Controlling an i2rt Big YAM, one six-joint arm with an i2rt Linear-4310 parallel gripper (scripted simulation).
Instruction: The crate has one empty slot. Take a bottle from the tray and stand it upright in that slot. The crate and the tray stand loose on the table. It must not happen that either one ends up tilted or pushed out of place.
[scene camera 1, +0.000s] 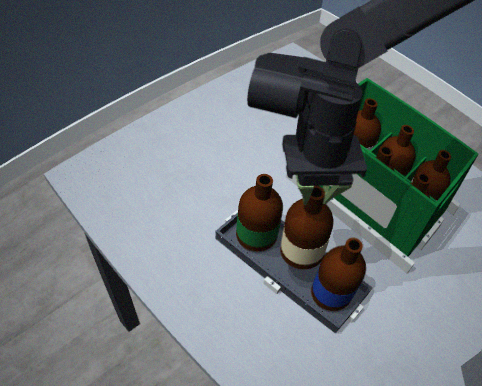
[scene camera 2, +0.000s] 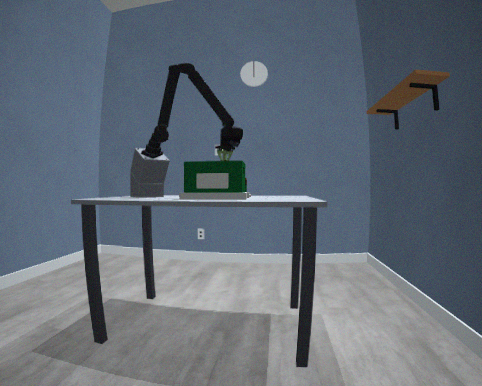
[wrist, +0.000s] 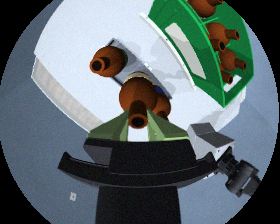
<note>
The pictures show: the gripper, a crate and a grey tray.
The gripper shows as well in the wrist view.
</note>
